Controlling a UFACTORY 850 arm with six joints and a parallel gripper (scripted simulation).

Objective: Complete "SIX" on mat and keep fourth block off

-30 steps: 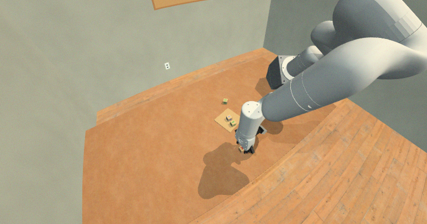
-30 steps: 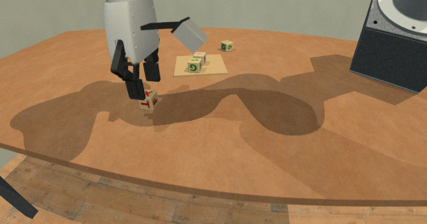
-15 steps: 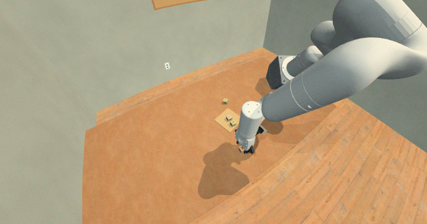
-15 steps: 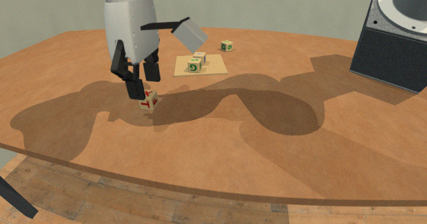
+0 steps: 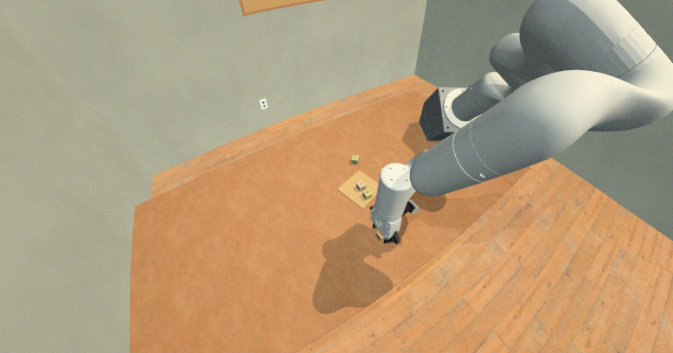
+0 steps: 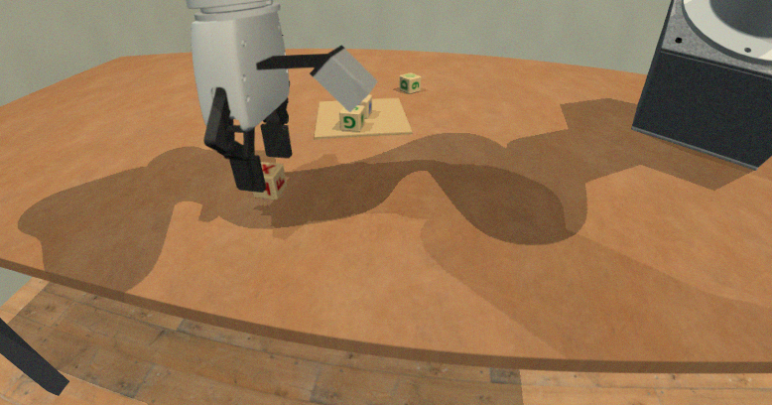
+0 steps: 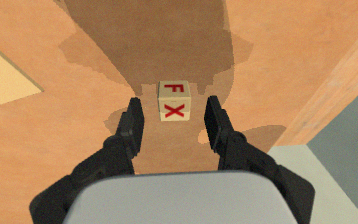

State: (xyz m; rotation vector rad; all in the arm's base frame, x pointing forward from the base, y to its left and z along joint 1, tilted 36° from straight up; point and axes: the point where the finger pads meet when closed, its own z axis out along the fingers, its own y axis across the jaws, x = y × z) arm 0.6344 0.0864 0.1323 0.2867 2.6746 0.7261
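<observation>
The mat lies 210 mm to the right of my hand, 80 mm behind it and 40 mm below it.
</observation>
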